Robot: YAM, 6 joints.
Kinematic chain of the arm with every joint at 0, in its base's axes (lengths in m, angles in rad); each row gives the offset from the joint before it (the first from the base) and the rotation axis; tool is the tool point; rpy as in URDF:
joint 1: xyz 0 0 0.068 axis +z
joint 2: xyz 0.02 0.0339 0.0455 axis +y
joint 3: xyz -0.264 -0.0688 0 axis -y
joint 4: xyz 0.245 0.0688 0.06 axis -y
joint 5: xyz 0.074 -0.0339 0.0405 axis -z
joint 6: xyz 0.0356 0 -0.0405 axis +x
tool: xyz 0 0 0 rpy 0 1.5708 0
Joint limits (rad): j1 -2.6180..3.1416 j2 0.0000..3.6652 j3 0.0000..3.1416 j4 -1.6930..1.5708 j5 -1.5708..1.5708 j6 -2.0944..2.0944
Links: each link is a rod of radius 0.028 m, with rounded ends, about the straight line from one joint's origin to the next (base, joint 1, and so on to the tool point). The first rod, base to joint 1, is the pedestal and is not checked.
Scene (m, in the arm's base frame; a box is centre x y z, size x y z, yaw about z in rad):
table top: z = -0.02
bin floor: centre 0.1 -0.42 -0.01 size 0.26 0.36 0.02 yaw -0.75
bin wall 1: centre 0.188 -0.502 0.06 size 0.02 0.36 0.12 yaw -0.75
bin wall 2: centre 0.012 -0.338 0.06 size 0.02 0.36 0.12 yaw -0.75
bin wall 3: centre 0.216 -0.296 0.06 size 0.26 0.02 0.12 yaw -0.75
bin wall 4: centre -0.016 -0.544 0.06 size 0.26 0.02 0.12 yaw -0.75
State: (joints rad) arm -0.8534 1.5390 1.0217 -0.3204 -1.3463 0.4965
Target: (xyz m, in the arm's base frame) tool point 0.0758 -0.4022 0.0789
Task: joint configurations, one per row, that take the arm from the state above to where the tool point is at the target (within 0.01 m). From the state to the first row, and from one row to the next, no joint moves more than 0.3 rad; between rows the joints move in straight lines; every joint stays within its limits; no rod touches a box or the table.
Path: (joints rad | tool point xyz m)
1: -1.0578 1.7685 1.1041 -0.2701 -1.3068 0.4965 | 0.2023 -0.2891 0.2015
2: -1.2621 1.9980 1.1865 -0.2198 -1.2673 0.4965 | 0.1493 -0.3565 0.1448
3: -1.4665 2.2275 1.2689 -0.1695 -1.2278 0.4965 | 0.0758 -0.4022 0.0789

